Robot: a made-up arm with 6 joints. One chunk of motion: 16 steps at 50 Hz.
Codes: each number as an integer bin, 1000 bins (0 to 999) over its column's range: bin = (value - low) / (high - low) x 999, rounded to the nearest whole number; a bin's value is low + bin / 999 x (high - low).
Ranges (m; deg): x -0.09..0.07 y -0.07..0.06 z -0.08..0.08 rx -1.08..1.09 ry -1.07..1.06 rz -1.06..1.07
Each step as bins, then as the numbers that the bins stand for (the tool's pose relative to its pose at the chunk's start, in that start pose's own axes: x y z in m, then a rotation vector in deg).
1 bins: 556 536 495 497 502 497
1 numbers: -0.0010 -0.0003 -0.0007 0.00 0.00 0.00
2 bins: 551 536 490 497 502 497
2 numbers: -0.0018 -0.0003 -0.0015 0.00 0.00 0.00
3 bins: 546 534 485 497 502 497
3 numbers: -0.0026 -0.0005 -0.0023 0.00 0.00 0.00
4 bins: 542 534 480 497 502 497
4 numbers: -0.0032 -0.0005 -0.0031 0.00 0.00 0.00
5 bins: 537 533 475 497 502 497
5 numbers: -0.0040 -0.0006 -0.0039 0.00 0.00 0.00
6 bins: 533 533 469 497 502 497
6 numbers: -0.0046 -0.0006 -0.0049 0.00 0.00 0.00
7 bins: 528 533 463 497 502 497
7 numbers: -0.0054 -0.0006 -0.0058 0.00 0.00 0.00
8 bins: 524 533 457 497 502 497
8 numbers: -0.0061 -0.0006 -0.0068 0.00 0.00 0.00
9 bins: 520 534 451 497 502 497
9 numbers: -0.0067 -0.0005 -0.0078 0.00 0.00 0.00
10 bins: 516 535 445 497 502 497
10 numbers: -0.0074 -0.0004 -0.0087 0.00 0.00 0.00
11 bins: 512 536 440 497 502 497
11 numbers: -0.0080 -0.0003 -0.0095 0.00 0.00 0.00
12 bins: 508 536 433 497 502 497
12 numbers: -0.0086 -0.0003 -0.0107 0.00 0.00 0.00
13 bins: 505 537 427 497 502 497
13 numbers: -0.0091 -0.0001 -0.0116 0.00 0.00 0.00
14 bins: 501 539 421 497 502 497
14 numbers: -0.0098 0.0001 -0.0126 0.00 0.00 0.00
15 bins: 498 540 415 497 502 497
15 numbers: -0.0102 0.0003 -0.0135 0.00 0.00 0.00
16 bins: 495 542 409 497 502 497
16 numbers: -0.0107 0.0005 -0.0145 0.00 0.00 0.00
